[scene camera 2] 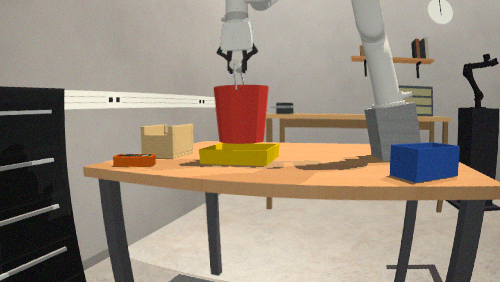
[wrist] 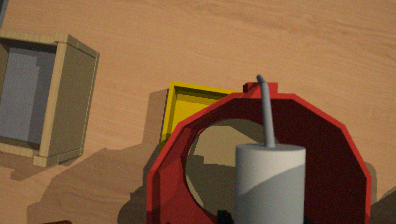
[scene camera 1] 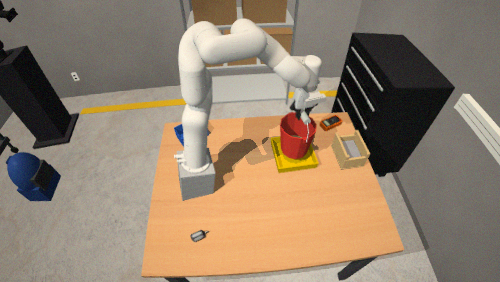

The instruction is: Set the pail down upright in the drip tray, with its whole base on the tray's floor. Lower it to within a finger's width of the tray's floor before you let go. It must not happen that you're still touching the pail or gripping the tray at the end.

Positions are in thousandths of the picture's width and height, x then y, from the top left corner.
Labels:
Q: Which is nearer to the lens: the yellow drip tray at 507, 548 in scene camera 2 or the tan box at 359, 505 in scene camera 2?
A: The yellow drip tray.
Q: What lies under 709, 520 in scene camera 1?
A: A tan box.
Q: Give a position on a red pail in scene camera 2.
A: At 483, 406

